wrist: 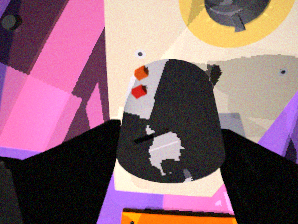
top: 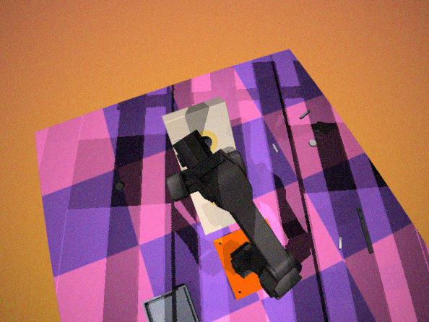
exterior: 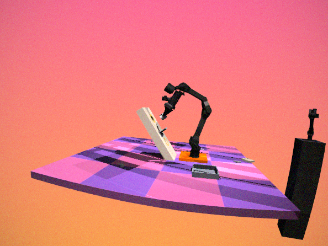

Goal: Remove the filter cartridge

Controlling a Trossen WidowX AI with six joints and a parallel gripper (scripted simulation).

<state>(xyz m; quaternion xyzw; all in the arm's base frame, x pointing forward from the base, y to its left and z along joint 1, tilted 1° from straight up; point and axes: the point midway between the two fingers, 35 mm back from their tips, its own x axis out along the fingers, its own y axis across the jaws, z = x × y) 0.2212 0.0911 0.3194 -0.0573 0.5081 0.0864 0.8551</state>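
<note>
Now: the grey tray 35 cm behind my gripper tip, 17 cm to the left of it and 30 cm below it. Also, from my gripper tip: round pale filter cartridge: right at my gripper tip.
</note>
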